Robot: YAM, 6 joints.
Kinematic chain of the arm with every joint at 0, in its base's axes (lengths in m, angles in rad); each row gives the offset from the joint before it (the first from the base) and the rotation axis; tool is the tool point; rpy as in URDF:
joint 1: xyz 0 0 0.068 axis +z
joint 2: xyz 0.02 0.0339 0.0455 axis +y
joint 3: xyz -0.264 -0.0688 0 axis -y
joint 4: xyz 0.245 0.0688 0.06 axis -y
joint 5: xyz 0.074 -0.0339 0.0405 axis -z
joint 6: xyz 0.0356 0 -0.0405 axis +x
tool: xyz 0 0 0 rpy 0 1.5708 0
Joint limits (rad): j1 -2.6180..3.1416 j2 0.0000..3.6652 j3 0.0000..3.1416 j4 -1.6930..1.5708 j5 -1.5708..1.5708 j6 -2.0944..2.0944
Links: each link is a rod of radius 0.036 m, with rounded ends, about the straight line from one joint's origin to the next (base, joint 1, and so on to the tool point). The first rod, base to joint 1, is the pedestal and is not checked.
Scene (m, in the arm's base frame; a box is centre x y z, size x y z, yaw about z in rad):
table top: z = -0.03
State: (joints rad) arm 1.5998 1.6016 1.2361 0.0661 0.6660 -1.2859
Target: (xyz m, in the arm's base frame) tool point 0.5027 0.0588 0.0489
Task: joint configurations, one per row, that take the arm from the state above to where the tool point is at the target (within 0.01 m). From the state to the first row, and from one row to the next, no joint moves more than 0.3 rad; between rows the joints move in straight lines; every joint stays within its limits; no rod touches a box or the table.
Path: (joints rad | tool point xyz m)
1: 1.3116 1.7802 1.3062 0.0903 0.6617 -1.2859 | 0.1275 0.3955 0.2751
2: 1.0234 1.9587 1.3763 0.1145 0.6574 -1.2859 | 0.2521 0.3718 0.2272
3: 0.7351 2.1373 1.4464 0.1387 0.6531 -1.2859 | 0.3674 0.3031 0.1727
4: 0.4469 2.3158 1.5165 0.1628 0.6489 -1.2859 | 0.4558 0.1946 0.1129
5: 0.1587 2.4944 1.5866 0.1870 0.6446 -1.2859 | 0.5027 0.0588 0.0489

